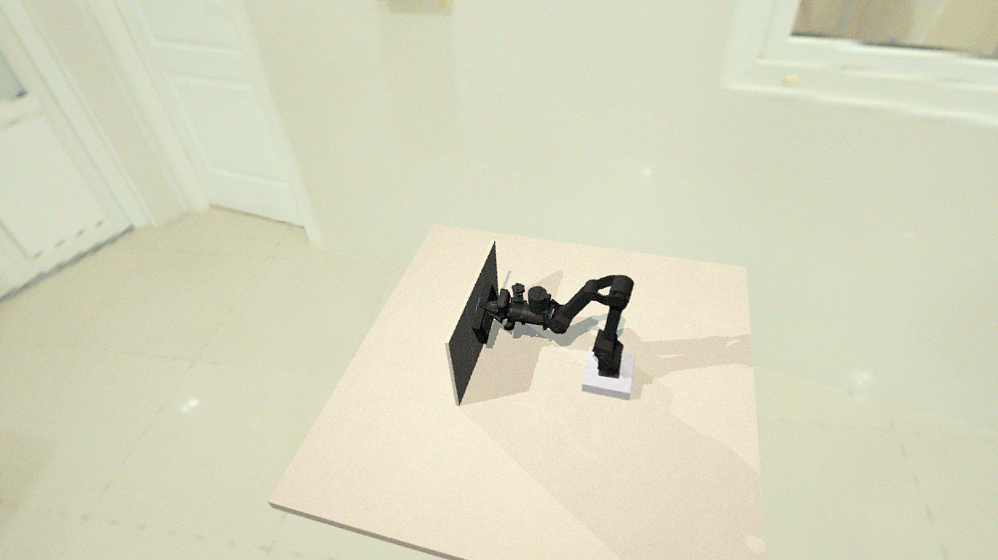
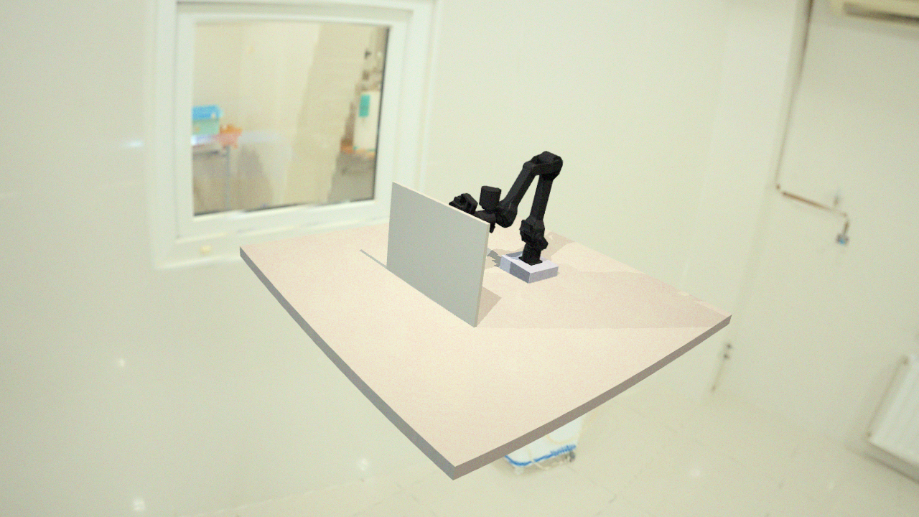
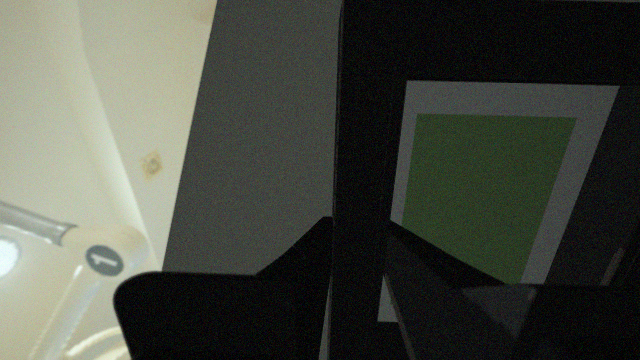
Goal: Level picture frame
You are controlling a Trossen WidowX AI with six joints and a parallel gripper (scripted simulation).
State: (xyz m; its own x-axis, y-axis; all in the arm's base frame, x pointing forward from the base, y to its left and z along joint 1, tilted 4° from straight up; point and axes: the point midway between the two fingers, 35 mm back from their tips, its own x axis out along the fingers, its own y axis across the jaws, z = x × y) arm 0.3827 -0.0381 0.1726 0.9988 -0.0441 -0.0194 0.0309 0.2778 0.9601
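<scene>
Now: gripper tip 50 mm above the picture frame and 20 mm to the left of it. From my gripper tip the other things lie so: wall panel: 70 mm below, 10 mm ahead.
</scene>
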